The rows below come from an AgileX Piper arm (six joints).
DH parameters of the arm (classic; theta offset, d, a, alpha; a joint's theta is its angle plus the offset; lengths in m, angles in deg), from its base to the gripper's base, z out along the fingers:
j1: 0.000 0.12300 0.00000 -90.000
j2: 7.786 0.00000 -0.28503 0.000
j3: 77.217 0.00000 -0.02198 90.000
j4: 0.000 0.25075 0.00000 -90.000
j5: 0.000 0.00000 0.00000 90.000
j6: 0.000 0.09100 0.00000 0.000
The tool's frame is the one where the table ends.
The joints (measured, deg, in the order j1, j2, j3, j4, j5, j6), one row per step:
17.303, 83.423, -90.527, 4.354, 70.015, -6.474
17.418, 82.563, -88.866, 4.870, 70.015, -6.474
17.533, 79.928, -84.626, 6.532, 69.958, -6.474
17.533, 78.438, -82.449, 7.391, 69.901, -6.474
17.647, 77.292, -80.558, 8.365, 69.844, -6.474
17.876, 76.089, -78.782, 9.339, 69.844, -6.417
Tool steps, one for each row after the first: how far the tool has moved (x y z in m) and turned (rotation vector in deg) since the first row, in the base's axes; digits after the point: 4 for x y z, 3 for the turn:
-0.0046, 0.0000, -0.0039, 0.243, 0.915, 0.220
-0.0183, -0.0011, -0.0119, 1.339, 2.882, 0.636
-0.0258, -0.0022, -0.0156, 1.959, 3.737, 0.775
-0.0321, -0.0021, -0.0195, 2.668, 4.684, 1.034
-0.0388, -0.0017, -0.0228, 3.430, 5.540, 1.360

